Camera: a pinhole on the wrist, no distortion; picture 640 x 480 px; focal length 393.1 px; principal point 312.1 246.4 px. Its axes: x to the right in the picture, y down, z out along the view. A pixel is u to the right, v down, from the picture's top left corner.
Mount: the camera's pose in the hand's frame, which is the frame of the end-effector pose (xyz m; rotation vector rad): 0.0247 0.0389 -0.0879 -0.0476 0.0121 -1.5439
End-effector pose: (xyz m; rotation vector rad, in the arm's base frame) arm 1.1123 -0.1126 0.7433 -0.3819 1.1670 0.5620
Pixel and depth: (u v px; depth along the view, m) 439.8 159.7 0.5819
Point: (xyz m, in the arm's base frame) 1.5519 0.0387 0.9919
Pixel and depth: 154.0 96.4 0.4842
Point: 1.2273 0.2703 1.0229
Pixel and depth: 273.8 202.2 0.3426
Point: 1.2562 0.0926 0.8356
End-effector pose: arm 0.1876 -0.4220 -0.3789 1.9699 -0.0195 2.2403
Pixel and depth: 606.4 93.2 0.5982
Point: 0.7799 -0.1054 -0.5174
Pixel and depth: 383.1 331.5 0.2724
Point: 0.3566 -0.4300 -0.2608
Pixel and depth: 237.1 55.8 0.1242
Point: 0.2207 -0.4929 -0.3988
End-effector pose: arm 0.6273 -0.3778 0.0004 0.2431 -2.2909 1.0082
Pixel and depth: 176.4 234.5 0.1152
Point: 0.5636 -0.3387 -0.0476
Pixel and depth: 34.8 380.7 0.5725
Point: 0.0453 -0.3769 -0.3812
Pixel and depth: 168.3 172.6 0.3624
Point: 0.4562 -0.4536 -0.2693
